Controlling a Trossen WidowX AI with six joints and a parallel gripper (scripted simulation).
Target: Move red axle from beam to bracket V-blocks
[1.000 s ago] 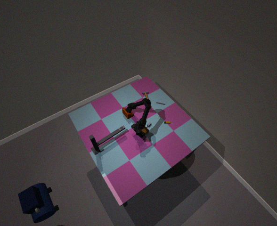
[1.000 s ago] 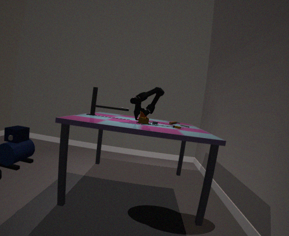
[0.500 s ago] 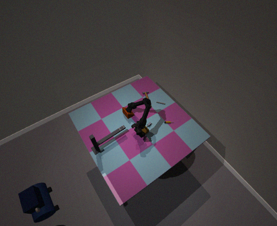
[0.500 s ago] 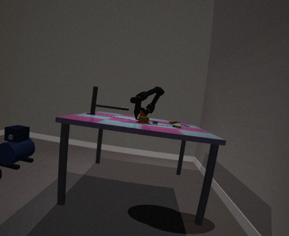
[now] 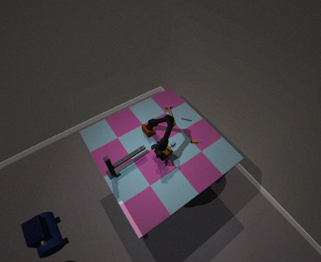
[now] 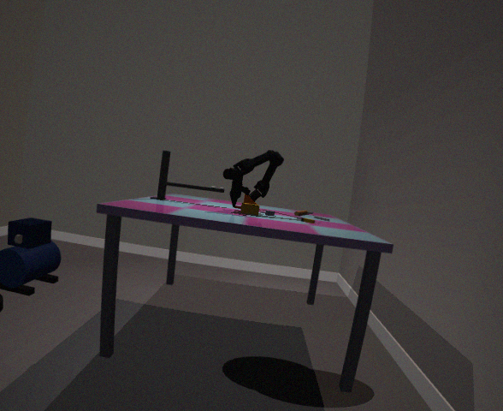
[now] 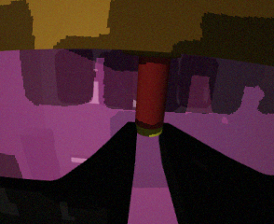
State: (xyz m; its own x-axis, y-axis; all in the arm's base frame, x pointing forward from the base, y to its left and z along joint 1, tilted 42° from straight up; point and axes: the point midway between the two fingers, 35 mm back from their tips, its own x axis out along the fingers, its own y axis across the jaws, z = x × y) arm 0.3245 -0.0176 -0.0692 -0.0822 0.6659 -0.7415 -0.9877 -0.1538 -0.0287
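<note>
The yellow block lies 1 cm behind my gripper tip and 9 cm to the left of it. Round my gripper tip: screwdriver (4 cm ahead, 44 cm to the left, 1 cm below); then grey rod (26 cm behind, 54 cm to the left, 1 cm below).
</note>
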